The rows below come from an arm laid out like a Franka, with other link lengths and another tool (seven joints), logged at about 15 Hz.
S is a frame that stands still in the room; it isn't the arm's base.
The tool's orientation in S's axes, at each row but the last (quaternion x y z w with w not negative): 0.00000, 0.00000, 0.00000, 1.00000; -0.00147, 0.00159, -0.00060, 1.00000; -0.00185, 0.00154, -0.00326, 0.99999; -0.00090, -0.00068, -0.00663, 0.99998; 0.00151, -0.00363, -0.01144, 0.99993; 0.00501, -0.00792, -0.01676, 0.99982
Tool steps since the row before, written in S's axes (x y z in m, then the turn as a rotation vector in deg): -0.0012, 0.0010, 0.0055, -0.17, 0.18, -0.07; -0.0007, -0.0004, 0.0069, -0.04, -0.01, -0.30; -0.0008, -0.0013, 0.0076, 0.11, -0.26, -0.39; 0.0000, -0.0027, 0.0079, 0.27, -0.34, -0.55; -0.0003, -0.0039, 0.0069, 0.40, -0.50, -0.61; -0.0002, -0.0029, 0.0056, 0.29, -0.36, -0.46
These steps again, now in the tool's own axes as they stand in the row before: -0.0012, 0.0010, 0.0055, -0.17, 0.18, -0.07; -0.0007, -0.0004, 0.0069, -0.04, -0.01, -0.30; -0.0008, -0.0013, 0.0076, 0.11, -0.26, -0.39; 0.0000, -0.0027, 0.0079, 0.27, -0.34, -0.55; -0.0002, -0.0039, 0.0069, 0.41, -0.49, -0.61; 0.0000, -0.0028, 0.0056, 0.29, -0.35, -0.46
